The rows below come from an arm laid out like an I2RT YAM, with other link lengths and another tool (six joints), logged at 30 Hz.
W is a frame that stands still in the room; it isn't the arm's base.
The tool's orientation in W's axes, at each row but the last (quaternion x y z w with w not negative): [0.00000 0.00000 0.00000 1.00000]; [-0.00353 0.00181 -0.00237 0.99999]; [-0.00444 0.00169 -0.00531 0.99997]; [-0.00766 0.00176 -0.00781 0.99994]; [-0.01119 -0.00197 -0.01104 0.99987]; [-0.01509 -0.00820 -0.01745 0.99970]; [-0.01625 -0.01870 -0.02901 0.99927]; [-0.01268 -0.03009 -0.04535 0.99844]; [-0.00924 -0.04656 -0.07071 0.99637]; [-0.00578 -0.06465 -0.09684 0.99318]
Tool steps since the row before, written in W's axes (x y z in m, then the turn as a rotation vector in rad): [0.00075 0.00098 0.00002 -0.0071 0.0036 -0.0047]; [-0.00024 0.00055 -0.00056 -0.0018 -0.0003 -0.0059]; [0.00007 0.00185 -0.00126 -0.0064 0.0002 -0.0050]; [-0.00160 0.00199 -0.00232 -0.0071 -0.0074 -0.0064]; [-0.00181 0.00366 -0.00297 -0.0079 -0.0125 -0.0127]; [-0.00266 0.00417 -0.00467 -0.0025 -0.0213 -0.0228]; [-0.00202 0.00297 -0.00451 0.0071 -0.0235 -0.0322]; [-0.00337 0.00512 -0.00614 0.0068 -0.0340 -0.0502]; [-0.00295 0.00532 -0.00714 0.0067 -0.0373 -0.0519]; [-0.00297 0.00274 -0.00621 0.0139 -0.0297 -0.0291]
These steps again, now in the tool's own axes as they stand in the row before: [0.00075 0.00098 0.00002 -0.0071 0.0036 -0.0047]; [-0.00024 0.00055 -0.00056 -0.0018 -0.0003 -0.0059]; [0.00005 0.00186 -0.00124 -0.0064 0.0002 -0.0050]; [-0.00162 0.00200 -0.00230 -0.0070 -0.0074 -0.0065]; [-0.00190 0.00368 -0.00288 -0.0077 -0.0124 -0.0129]; [-0.00288 0.00421 -0.00450 -0.0021 -0.0207 -0.0234]; [-0.00236 0.00299 -0.00433 0.0072 -0.0220 -0.0332]; [-0.00419 0.00493 -0.00578 0.0067 -0.0321 -0.0514]; [-0.00432 0.00493 -0.00670 0.0069 -0.0354 -0.0532]; [-0.00422 0.00211 -0.00571 0.0154 -0.0265 -0.0313]
